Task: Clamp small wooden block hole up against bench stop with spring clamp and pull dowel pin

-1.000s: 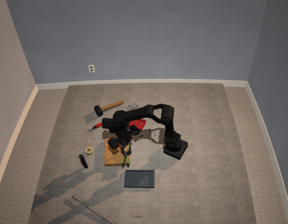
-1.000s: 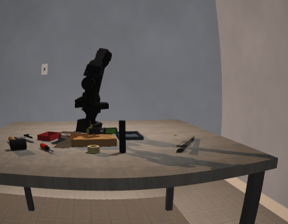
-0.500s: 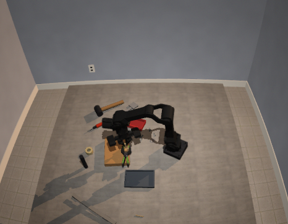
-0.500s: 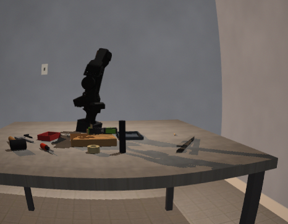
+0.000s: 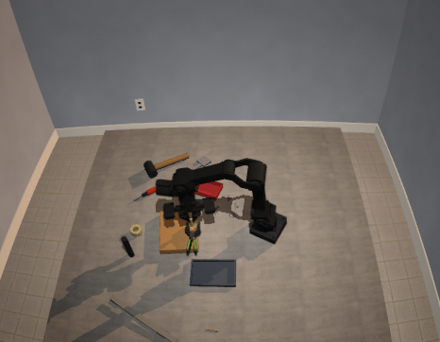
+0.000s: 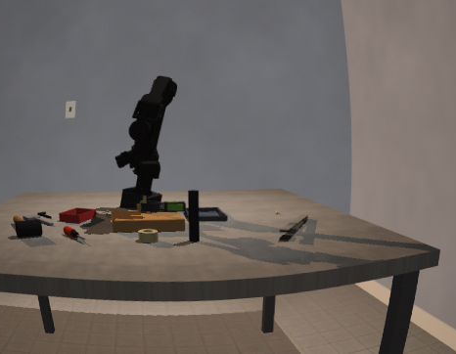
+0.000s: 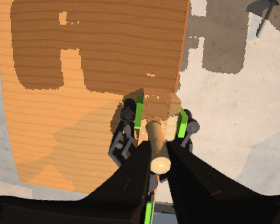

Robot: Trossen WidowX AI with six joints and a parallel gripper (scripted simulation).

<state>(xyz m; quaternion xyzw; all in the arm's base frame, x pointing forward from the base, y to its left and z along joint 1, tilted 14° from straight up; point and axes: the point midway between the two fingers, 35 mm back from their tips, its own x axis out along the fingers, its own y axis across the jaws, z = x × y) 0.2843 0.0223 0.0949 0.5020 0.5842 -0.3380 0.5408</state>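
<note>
Now: the dowel pin 4 cm below my hand. Round my hand: wooden board 10 cm below, 6 cm ahead, 1 cm to the left; then bench stop 7 cm below, 1 cm to the right, 1 cm behind; then small wooden block 7 cm below.
</note>
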